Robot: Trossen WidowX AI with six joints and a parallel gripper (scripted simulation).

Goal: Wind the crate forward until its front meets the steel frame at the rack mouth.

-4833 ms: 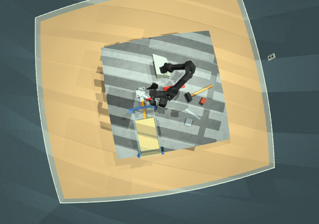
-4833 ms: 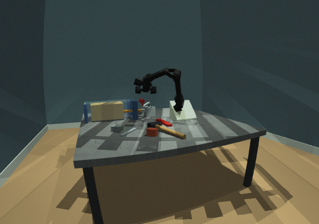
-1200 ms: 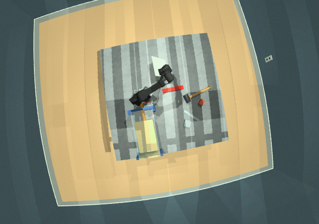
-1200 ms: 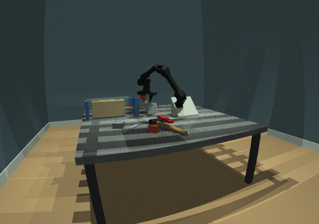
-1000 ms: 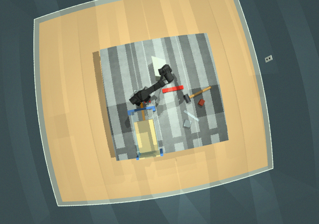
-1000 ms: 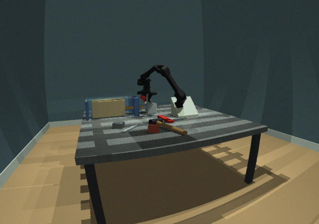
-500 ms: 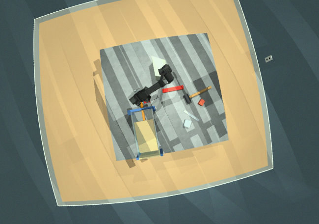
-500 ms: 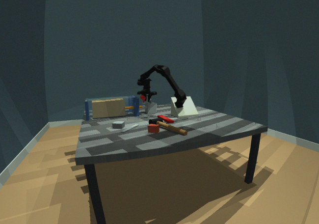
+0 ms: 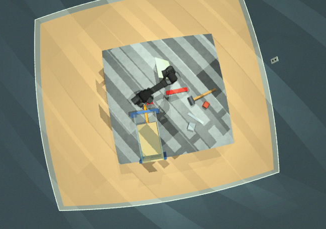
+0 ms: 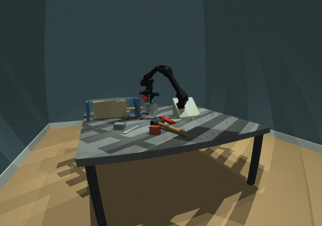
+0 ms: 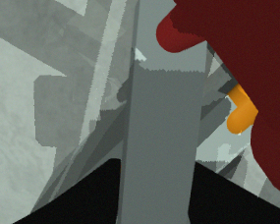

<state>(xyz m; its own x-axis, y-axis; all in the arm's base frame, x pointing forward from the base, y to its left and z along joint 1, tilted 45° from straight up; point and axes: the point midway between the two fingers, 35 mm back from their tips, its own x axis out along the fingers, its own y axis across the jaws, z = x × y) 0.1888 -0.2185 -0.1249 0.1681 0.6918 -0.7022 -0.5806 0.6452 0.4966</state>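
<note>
The red spool-shaped handle grip lies 5 cm ahead of my gripper tip, 4 cm above it and 3 cm to the left of it. From my gripper tip the other things lie so: winch handle: 2 cm above, 1 cm to the left, 1 cm ahead; grey winch: 8 cm below, 6 cm behind, 3 cm to the right; red flat bar: 32 cm to the left, 10 cm below, 1 cm behind.
</note>
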